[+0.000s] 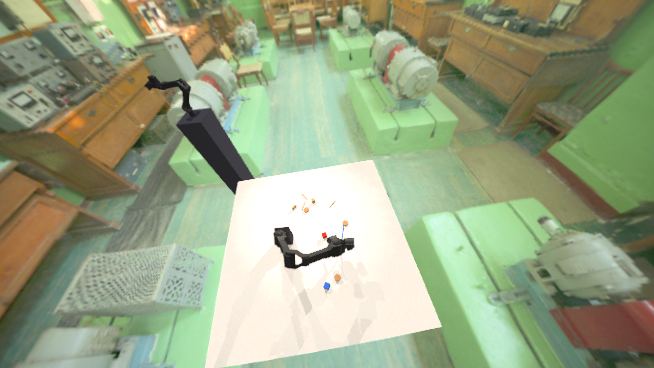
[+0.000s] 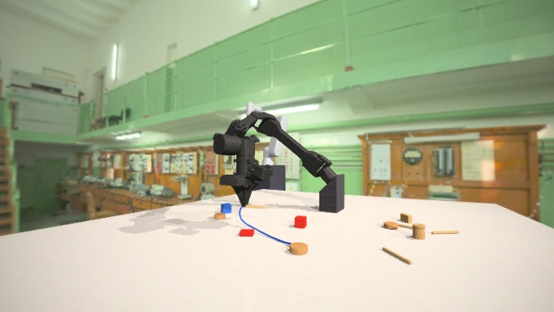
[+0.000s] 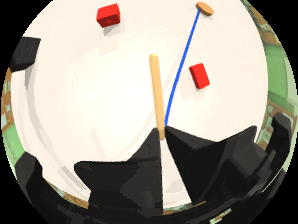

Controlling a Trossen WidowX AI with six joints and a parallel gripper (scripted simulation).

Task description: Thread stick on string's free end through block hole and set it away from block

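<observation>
My gripper tip is now 90 mm past the red cube, 140 mm to the right of it and 40 mm above it. Round my gripper tip: thin wooden stick (10 mm to the left); flat red piece (60 mm ahead, 70 mm to the left, 50 mm below); blue cube (80 mm behind, 180 mm to the right, 40 mm below).
</observation>
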